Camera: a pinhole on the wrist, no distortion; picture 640 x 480 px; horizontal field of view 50.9 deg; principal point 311.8 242.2 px. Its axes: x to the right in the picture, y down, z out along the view. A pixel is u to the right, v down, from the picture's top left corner.
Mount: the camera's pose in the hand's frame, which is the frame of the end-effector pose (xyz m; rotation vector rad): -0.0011 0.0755 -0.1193 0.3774 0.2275 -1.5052
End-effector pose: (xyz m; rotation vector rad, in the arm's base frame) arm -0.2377 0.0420 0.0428 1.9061 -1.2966 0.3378
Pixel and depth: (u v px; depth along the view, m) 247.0 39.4 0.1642
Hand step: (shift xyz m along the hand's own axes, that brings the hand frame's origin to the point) -0.0653 0.0267 0.0329
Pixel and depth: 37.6 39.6 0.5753
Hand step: -0.2367 0.0701 0.4811
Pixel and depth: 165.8 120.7 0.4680
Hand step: -0.1313 -0.0101 0.3414
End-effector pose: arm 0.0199 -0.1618 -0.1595 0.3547 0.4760 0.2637
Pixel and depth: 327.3 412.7 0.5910
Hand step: 0.0983 -0.1579 0.4353
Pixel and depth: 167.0 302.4 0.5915
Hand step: -0.0066 -0.0299 0.4788
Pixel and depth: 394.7 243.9 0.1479
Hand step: -0.0123 0.0025 0.0101
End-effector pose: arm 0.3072 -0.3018 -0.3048 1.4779 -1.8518 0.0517
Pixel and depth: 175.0 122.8 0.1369
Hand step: -0.0386 0.0487 0.0148
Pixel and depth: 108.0 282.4 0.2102
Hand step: -0.0104 0.0549 0.0995
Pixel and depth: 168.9 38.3 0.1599
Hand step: -0.0650 0.0451 0.0358
